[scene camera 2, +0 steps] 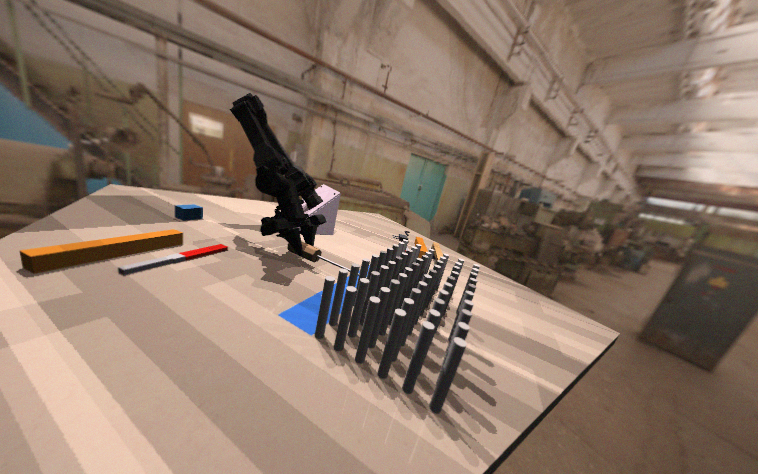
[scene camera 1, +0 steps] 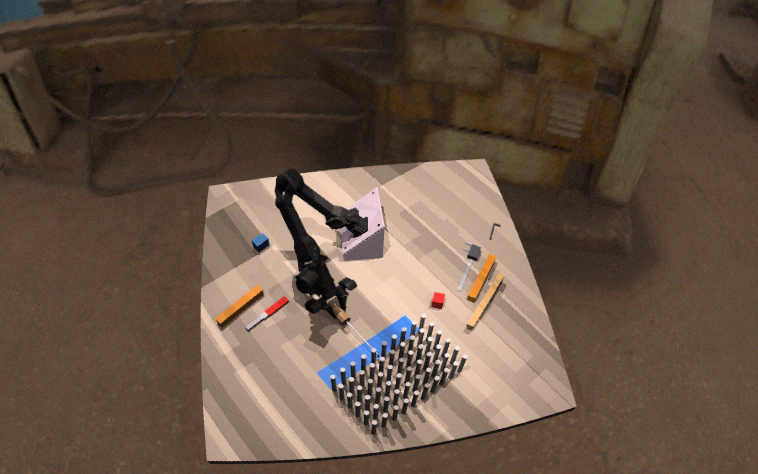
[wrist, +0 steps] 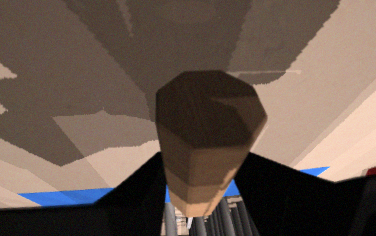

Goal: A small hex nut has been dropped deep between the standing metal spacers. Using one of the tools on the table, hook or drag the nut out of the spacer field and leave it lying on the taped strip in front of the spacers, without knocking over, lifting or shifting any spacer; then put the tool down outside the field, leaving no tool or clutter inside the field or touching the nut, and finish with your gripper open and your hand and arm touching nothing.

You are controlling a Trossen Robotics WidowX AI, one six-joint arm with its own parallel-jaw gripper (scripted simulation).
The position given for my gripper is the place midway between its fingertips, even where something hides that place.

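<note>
My gripper [scene camera 2: 306,253], carrying a wire hook tool [wrist: 207,121]. Also my gripper [scene camera 1: 339,315]. By wrist view, my gripper [wrist: 197,156]. Red-handled tool [scene camera 2: 178,257], out of frame in the wrist view.
</note>
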